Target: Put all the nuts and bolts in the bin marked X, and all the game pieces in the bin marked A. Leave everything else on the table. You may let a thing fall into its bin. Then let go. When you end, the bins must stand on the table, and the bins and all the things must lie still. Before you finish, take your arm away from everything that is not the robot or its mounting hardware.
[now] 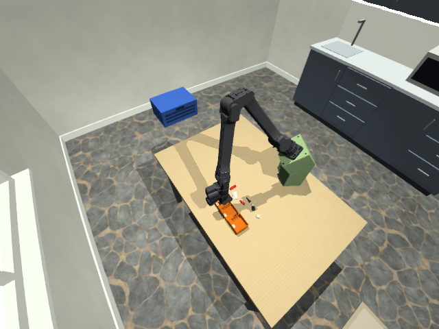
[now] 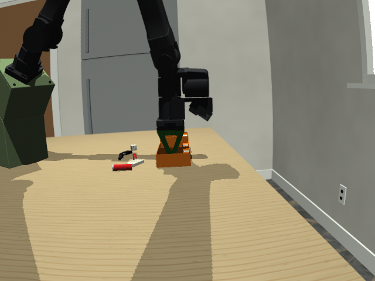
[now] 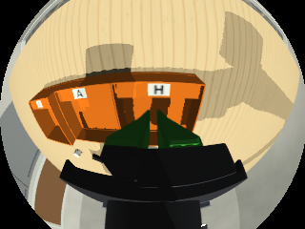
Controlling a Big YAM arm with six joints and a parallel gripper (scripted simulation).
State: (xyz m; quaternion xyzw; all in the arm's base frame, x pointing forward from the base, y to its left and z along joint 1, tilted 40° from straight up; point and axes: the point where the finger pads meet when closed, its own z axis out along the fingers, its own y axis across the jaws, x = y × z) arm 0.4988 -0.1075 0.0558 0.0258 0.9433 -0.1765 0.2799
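The orange three-compartment bin tray is 20 mm ahead of my hand and 80 mm to the left of it. From my hand the other things lie so: white domino 100 mm behind, 20 mm to the left, 20 mm below; then black USB stick 120 mm behind, 150 mm to the left, 20 mm below; then dark bolt 130 mm behind, 100 mm to the left, 20 mm below.
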